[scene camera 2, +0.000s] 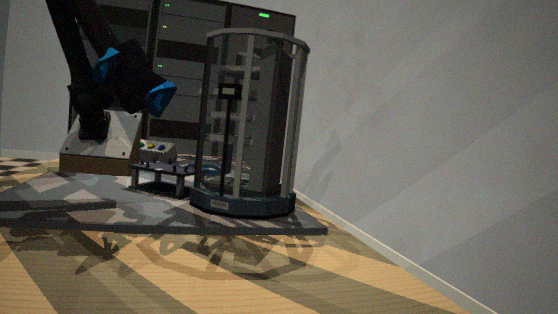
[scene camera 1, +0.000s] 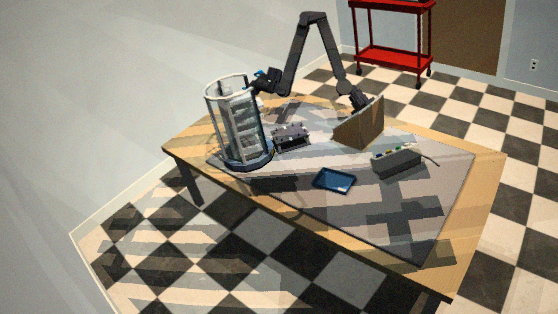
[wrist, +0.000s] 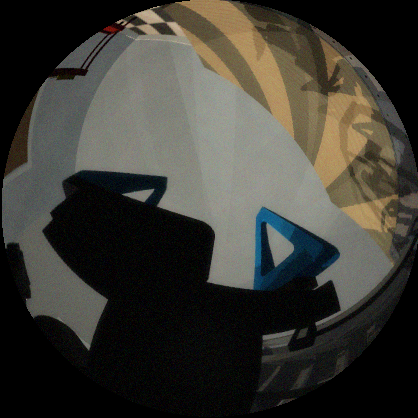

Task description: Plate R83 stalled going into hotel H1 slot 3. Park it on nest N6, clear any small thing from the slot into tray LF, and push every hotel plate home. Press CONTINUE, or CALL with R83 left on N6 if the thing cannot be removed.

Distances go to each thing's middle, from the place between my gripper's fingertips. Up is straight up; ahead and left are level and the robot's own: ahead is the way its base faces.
I see the glass-walled plate rack [scene camera 2: 253, 85] 26 cm ahead of my hand, 19 cm to the left of it and 4 cm below it.
